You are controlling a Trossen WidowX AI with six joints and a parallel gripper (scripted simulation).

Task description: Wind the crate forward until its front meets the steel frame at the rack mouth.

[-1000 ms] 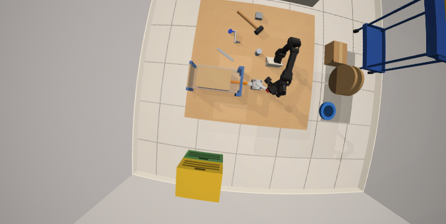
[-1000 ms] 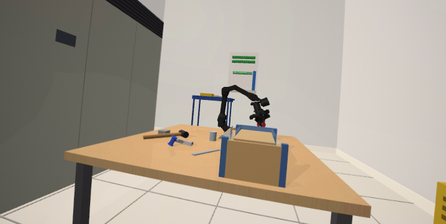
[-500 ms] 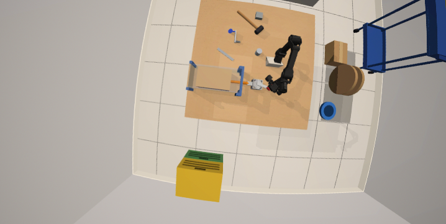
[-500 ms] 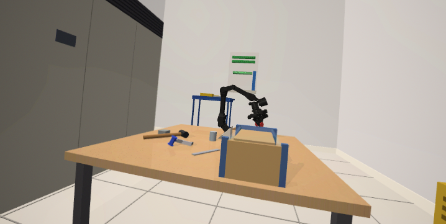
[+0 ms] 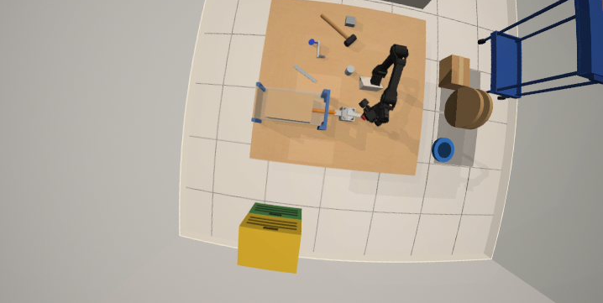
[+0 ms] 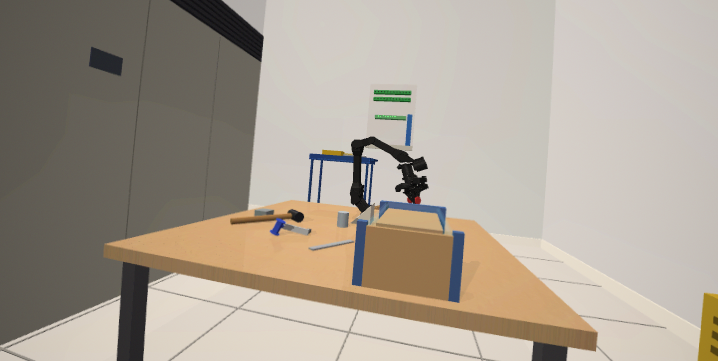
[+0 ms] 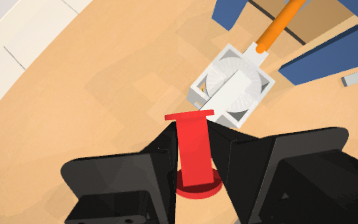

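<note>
My gripper tip is now 3 cm short of the red-knobbed crank handle, 1 cm to the left of it and 3 cm above it. Also, from my gripper tip: blue steel frame (25 cm ahead, 1 cm to the left, 3 cm below); red grip (1 cm behind, 1 cm to the right); hand winch (7 cm ahead, 2 cm to the right, 10 cm below).
</note>
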